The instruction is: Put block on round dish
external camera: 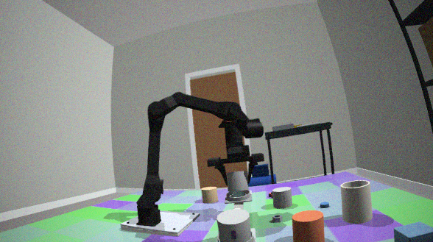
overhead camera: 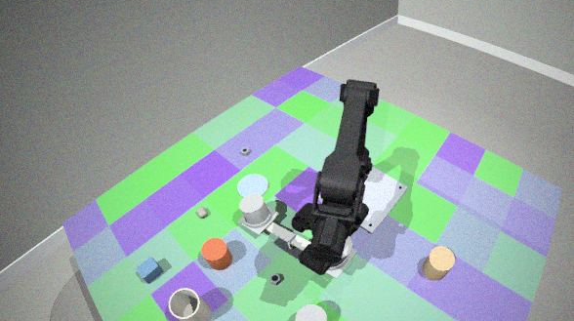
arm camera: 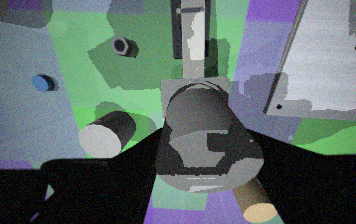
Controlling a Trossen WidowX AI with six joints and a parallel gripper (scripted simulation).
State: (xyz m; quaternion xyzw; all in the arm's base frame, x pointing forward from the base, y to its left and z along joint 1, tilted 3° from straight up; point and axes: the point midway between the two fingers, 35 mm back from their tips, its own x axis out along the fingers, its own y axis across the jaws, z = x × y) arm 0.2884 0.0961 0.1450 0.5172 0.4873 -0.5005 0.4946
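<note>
Right now the pale teal block is 30 mm below my gripper tip and 10 mm to the right of it. Also, from my gripper tip: tan cylinder: 250 mm to the left, 150 mm behind, 80 mm below; then grey cup: 280 mm to the right, 50 mm below, 20 mm behind; then red item: 190 mm to the left, 150 mm ahead, 100 mm below.
</note>
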